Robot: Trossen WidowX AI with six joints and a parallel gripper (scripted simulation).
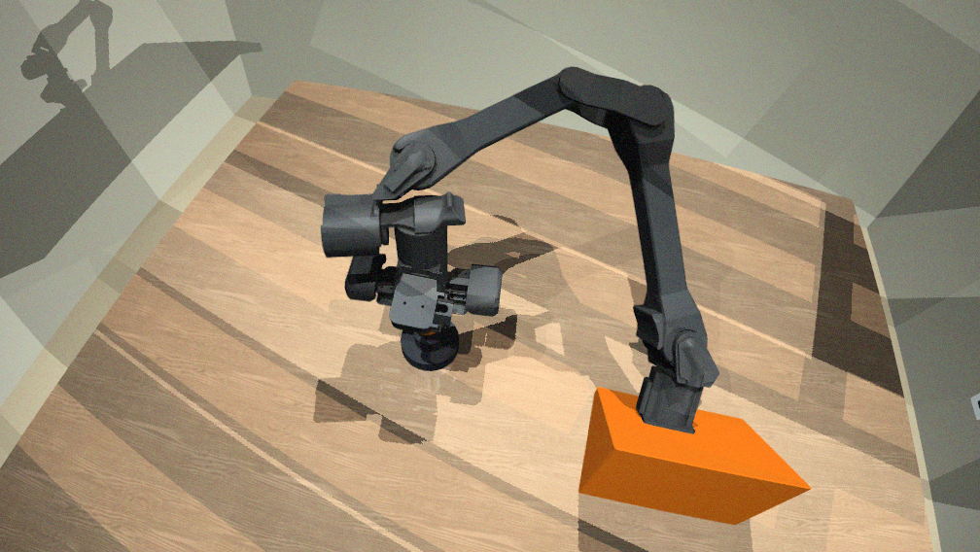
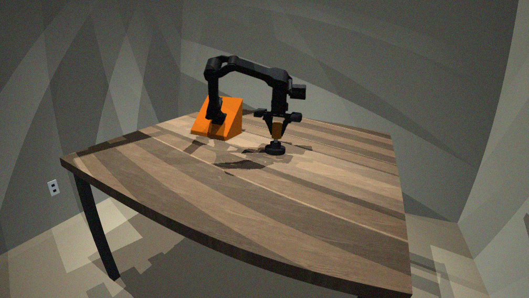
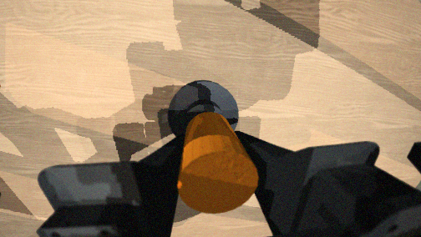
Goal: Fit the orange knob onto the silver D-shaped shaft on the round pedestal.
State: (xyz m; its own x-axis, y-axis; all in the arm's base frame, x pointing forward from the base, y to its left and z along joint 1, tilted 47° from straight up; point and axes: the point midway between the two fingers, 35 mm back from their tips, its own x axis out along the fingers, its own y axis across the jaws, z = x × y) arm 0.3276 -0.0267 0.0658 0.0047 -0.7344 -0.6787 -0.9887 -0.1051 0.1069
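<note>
Right now the orange knob is 3 cm above my gripper tip. Round my gripper tip: round pedestal 4 cm below.
</note>
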